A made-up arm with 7 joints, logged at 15 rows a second.
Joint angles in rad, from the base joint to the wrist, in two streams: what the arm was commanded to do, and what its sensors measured. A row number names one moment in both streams.
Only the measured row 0 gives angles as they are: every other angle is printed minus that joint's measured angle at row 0.
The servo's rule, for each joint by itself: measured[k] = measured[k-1] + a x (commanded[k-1-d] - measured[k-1]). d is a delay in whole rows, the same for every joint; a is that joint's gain. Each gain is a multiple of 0.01, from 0.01 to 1. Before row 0 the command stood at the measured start. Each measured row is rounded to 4 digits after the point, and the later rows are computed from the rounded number. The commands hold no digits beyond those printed.
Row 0, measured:
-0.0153 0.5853 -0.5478 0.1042 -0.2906 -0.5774 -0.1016
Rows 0 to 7, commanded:
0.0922 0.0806 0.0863 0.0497 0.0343 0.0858 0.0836
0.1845 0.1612 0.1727 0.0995 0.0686 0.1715 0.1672
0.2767 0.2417 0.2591 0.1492 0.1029 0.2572 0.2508
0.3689 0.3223 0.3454 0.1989 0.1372 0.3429 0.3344
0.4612 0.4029 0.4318 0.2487 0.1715 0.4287 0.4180
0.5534 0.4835 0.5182 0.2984 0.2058 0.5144 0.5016
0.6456 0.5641 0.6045 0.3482 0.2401 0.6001 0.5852
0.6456 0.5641 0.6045 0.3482 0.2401 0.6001 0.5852
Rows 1 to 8, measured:
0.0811 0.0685 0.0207 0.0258 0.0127 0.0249 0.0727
0.1721 0.1473 0.0572 0.0641 0.0334 0.0674 0.1549
0.2641 0.2275 0.1057 0.1084 0.0591 0.1224 0.2383
0.3563 0.3081 0.1632 0.1555 0.0880 0.1863 0.3219
0.4486 0.3887 0.2277 0.2040 0.1189 0.2566 0.4055
0.5408 0.4693 0.2974 0.2531 0.1511 0.3314 0.4891
0.6330 0.5499 0.3711 0.3026 0.1840 0.4093 0.5727
0.6441 0.5620 0.4271 0.3263 0.2048 0.4646 0.5836
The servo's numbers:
d 0
a 0.88 0.85 0.24 0.52 0.37 0.29 0.87

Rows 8 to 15, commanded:
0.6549 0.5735 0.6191 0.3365 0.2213 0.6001 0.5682
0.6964 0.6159 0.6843 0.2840 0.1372 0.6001 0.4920
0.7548 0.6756 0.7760 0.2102 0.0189 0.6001 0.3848
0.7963 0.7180 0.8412 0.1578 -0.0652 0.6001 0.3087
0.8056 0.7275 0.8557 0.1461 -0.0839 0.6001 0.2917
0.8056 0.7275 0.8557 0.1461 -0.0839 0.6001 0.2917
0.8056 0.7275 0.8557 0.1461 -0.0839 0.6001 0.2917
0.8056 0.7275 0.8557 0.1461 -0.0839 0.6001 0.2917
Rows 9 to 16, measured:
0.6536 0.5718 0.4732 0.3316 0.2109 0.5039 0.5702
0.6913 0.6093 0.5239 0.3068 0.1836 0.5318 0.5022
0.7472 0.6657 0.5844 0.2566 0.1227 0.5516 0.4001
0.7904 0.7102 0.6460 0.2052 0.0532 0.5657 0.3206
0.8038 0.7249 0.6963 0.1745 0.0025 0.5757 0.2955
0.8054 0.7271 0.7346 0.1597 -0.0295 0.5828 0.2922
0.8056 0.7274 0.7637 0.1526 -0.0496 0.5878 0.2918
0.8056 0.7275 0.7858 0.1492 -0.0623 0.5914 0.2917

